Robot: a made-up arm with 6 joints. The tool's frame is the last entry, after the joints.
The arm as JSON. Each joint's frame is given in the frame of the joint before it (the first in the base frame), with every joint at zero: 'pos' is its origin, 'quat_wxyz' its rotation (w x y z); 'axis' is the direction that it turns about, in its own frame. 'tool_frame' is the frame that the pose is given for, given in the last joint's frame.
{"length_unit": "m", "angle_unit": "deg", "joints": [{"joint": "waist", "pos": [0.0, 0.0, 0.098], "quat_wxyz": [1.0, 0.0, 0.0, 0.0], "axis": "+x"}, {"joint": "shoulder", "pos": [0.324, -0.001, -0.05], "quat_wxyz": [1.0, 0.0, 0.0, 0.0], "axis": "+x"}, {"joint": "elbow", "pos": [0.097, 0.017, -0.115], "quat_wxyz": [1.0, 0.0, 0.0, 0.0], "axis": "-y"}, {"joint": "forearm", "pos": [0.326, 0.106, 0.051], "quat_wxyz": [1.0, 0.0, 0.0, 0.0], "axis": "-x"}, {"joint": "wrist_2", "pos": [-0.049, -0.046, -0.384], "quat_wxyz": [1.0, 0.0, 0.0, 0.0], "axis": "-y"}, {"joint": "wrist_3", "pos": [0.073, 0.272, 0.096], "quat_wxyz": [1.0, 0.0, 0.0, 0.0], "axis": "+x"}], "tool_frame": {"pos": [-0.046, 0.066, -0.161], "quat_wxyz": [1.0, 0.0, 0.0, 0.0]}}
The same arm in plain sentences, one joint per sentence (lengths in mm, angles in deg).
The arm has six revolute joints in a row. What follows holds with every joint at zero, and every direction is one of the base frame's. The first joint is mounted 98 mm along +z from the base frame's origin and turns about +x. The second joint is mounted 324 mm along +x and 1 mm along -y and 50 mm along -z from the first joint and turns about +x. The third joint is mounted 97 mm along +x and 17 mm along +y and 115 mm along -z from the second joint and turns about -y. The fourth joint is mounted 326 mm along +x and 106 mm along +y and 51 mm along +z from the third joint and turns about -x. The fifth joint is mounted 49 mm along -x and 46 mm along -y and 384 mm along -z from the fourth joint and turns about -y. The sixth joint is mounted 73 mm along +x and 272 mm along +y and 96 mm along +z from the fifth joint and turns about +x. The tool frame, which is the frame that the pose is given for, is mounted 46 mm along -x and 66 mm along +y and 161 mm along -z from the sixth joint; its axes are parallel to the base frame's.
